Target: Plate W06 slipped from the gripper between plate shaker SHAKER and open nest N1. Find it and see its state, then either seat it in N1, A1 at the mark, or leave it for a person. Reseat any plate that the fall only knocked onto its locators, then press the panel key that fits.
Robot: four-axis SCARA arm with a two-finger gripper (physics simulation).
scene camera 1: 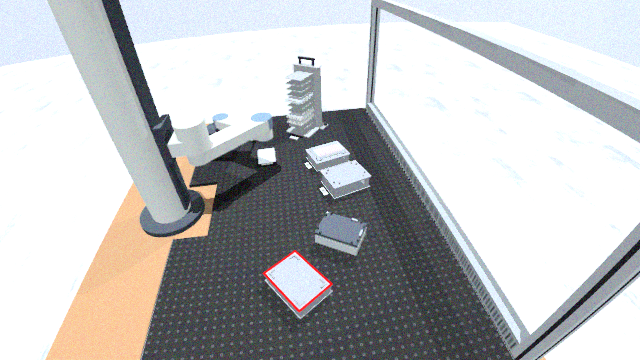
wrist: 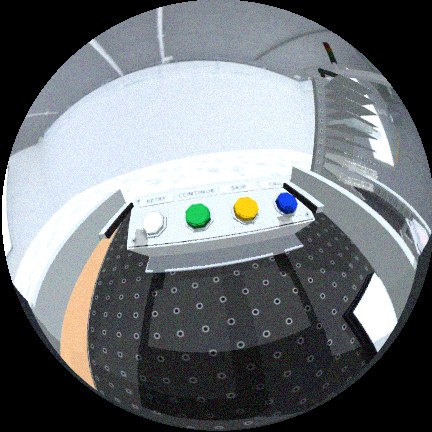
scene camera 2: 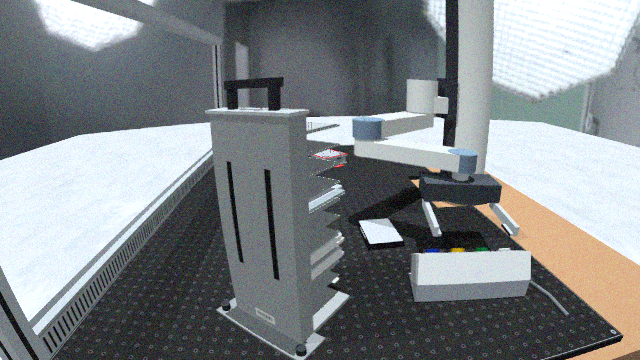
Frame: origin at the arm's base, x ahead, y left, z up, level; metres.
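Seen in the pictures: gripper, fingertip midpoint: (wrist: 204, 182) (scene camera 2: 477, 232); arm's base, link origin: (scene camera 1: 173, 213).
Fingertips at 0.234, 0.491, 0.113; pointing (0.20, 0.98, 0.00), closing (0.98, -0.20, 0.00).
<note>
Offsets run from my fingertips to a thing's top centre, as dx, dy, dz. "spot": to the spot under its first point.
My gripper (scene camera 2: 475, 233) (wrist: 204, 182) is open and empty, fingers spread wide above the key panel @[+0.018, +0.028, -0.017] (scene camera 2: 470, 275) (wrist: 220, 245). The wrist view shows the white RETRY key @[-0.060, +0.020, -0.028] (wrist: 153, 223), green CONTINUE key @[-0.011, +0.010, -0.026] (wrist: 198, 215), yellow SKIP key @[+0.039, +0.002, -0.026] (wrist: 246, 208) and blue CALL key @[+0.088, -0.007, -0.026] (wrist: 286, 203); the right fingertip is near the blue key. A dark-topped block @[spot: +0.382, -0.739, -0.046] (scene camera 1: 341, 229), which looks like the shaker, stands near a pale block with a red-outlined top @[+0.225, -0.885, -0.055] (scene camera 1: 298, 280). Two pale blocks @[+0.417, -0.276, -0.033] (scene camera 1: 327, 151) @[spot: +0.452, -0.475, -0.045] (scene camera 1: 345, 176) stand further back. I cannot tell which is N1, nor pick out W06.
A tall rack with shelves (scene camera 1: 316, 95) (scene camera 2: 260, 210) (wrist: 318, 125) stands beside the panel area. A low white-topped pad @[+0.141, -0.203, -0.086] (scene camera 1: 266, 155) (scene camera 2: 381, 231) (wrist: 377, 310) lies between rack and arm. A framed window-like guard (scene camera 1: 372, 55) runs along one side. A cable @[spot: -0.128, +0.112, -0.094] (scene camera 2: 550, 296) leaves the panel.
</note>
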